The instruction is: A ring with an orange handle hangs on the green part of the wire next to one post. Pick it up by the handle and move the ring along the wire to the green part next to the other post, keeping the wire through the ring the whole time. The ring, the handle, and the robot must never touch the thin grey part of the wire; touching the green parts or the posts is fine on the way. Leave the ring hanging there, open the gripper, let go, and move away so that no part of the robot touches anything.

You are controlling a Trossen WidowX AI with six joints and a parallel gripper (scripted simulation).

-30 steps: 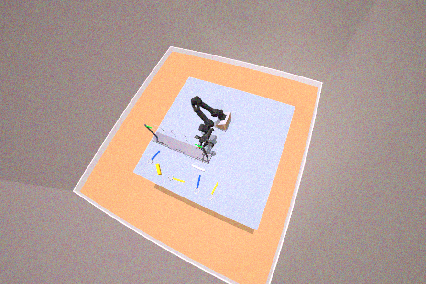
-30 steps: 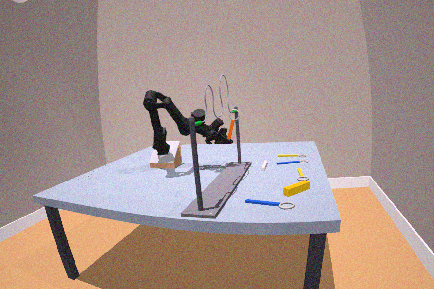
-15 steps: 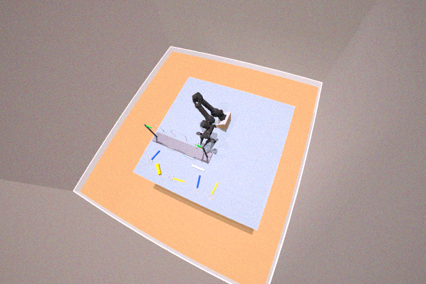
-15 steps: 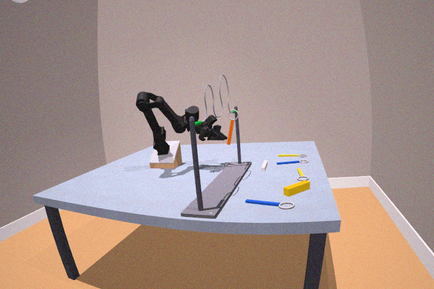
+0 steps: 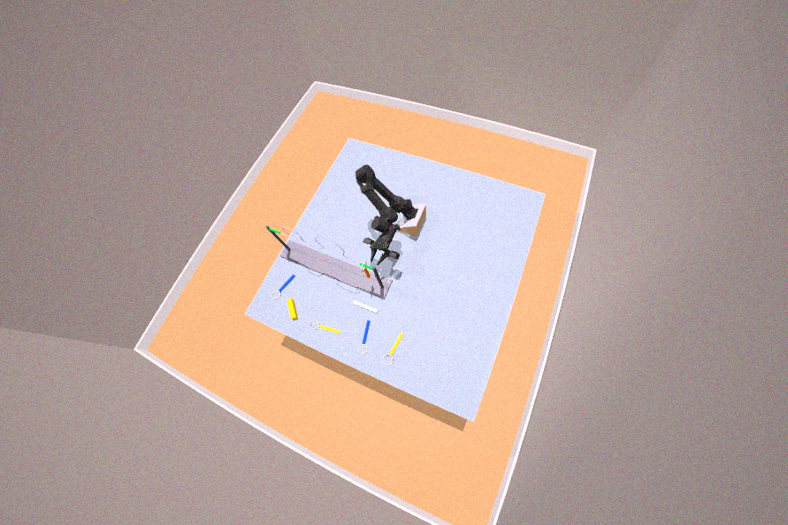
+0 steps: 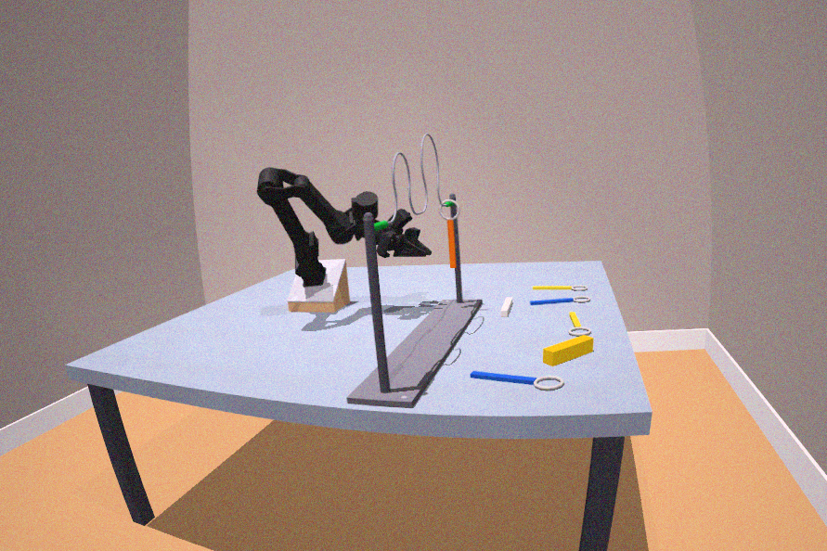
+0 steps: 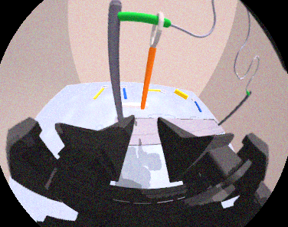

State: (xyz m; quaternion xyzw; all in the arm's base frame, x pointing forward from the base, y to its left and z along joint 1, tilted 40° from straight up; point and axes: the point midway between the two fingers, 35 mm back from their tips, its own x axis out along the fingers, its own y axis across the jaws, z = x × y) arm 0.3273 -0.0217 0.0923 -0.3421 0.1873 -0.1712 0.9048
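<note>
Right now the ring with orange handle is 60 mm ahead of my gripper tip, 10 mm to the right of it and 70 mm above it. Round my gripper tip: yellow block (330 mm ahead, 370 mm to the right, 140 mm below); then ring with blue handle (250 mm ahead, 480 mm to the right, 150 mm below); then white bar (190 mm ahead, 140 mm below).
</note>
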